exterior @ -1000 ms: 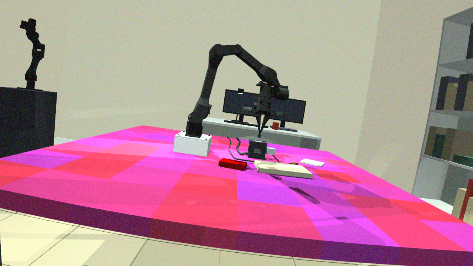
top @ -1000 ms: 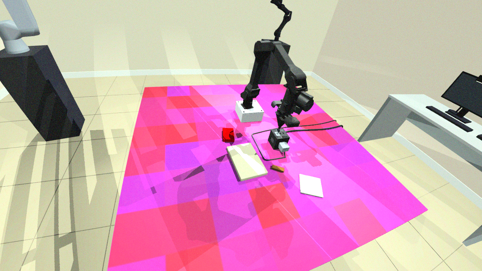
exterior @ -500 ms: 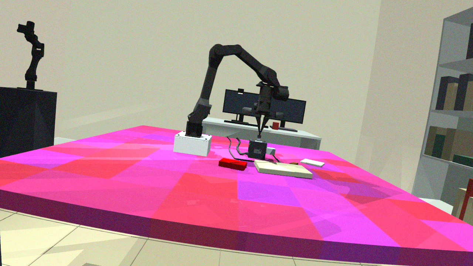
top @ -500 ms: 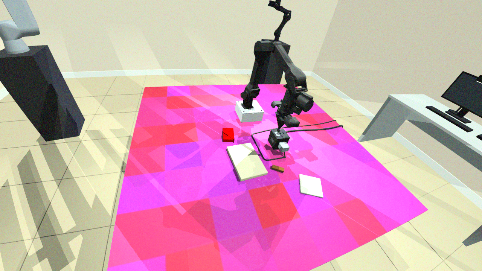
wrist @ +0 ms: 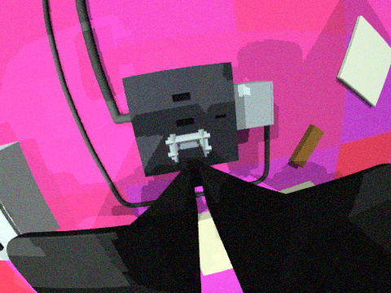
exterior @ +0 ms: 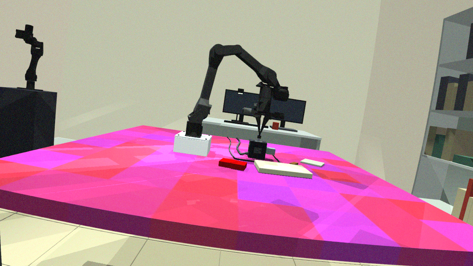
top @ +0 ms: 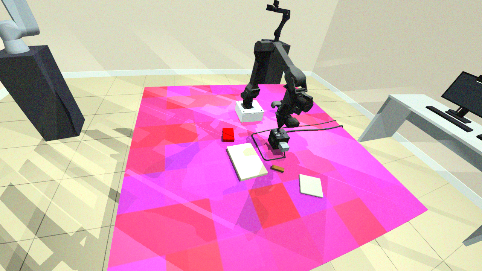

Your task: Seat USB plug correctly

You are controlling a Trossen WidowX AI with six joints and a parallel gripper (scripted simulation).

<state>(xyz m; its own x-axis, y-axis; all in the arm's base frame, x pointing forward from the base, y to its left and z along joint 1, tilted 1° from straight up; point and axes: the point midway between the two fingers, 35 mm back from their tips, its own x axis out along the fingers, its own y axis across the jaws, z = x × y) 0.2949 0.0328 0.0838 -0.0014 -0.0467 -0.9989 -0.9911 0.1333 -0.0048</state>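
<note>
Right now the USB plug is 20 mm below my gripper tip. The rest, counted from my gripper tip: brown block 160 mm ahead, 80 mm to the right, 110 mm below; then cream book 60 mm ahead, 200 mm to the right, 110 mm below; then USB socket 50 mm below.
</note>
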